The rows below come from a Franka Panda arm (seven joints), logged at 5 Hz.
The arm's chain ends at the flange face. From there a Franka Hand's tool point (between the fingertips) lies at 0.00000 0.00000 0.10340 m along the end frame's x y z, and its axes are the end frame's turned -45 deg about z.
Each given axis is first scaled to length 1.
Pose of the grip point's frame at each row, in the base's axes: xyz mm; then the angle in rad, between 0 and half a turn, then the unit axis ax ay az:
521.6 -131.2 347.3 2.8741 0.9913 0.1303 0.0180
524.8 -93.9 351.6 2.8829 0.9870 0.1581 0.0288
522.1 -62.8 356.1 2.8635 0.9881 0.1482 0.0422
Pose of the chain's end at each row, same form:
514.4 -104.6 447.0 2.9083 0.9636 -0.2584 0.0680
514.8 -68.7 451.4 2.9247 0.9699 -0.2311 0.0762
509.4 -36.0 455.2 2.9170 0.9663 -0.2404 0.0922

